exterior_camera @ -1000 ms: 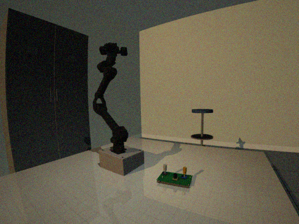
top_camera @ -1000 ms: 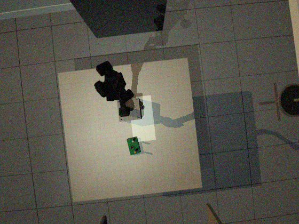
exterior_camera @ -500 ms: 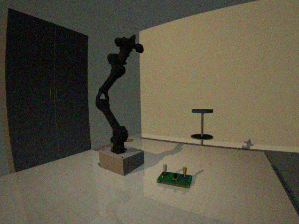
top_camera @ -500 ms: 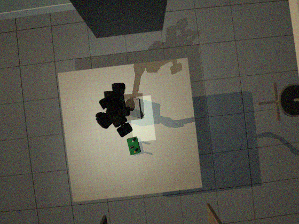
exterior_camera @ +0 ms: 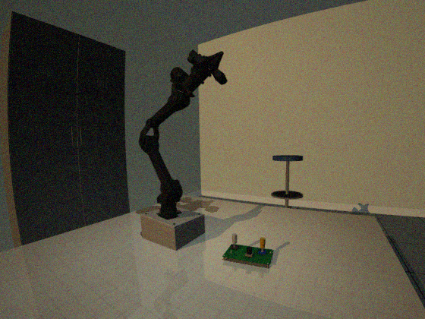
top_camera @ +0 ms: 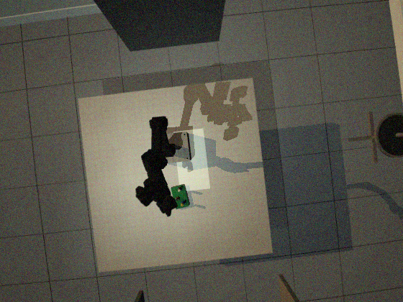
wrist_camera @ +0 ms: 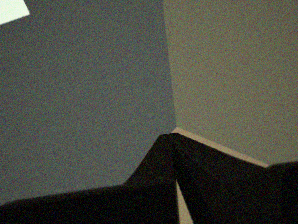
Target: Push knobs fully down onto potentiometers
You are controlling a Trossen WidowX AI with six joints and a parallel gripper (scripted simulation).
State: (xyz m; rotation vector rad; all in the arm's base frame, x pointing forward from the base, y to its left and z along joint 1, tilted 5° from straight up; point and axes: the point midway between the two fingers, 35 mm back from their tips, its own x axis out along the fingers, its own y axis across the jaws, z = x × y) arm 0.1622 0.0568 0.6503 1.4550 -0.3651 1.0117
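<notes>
Right now the pale knob is 70 mm ahead of my gripper tip, 60 mm to the right of it and 700 mm below it. From my gripper tip the other things lie so: yellow knob (170 mm ahead, 40 mm to the right, 700 mm below).
</notes>
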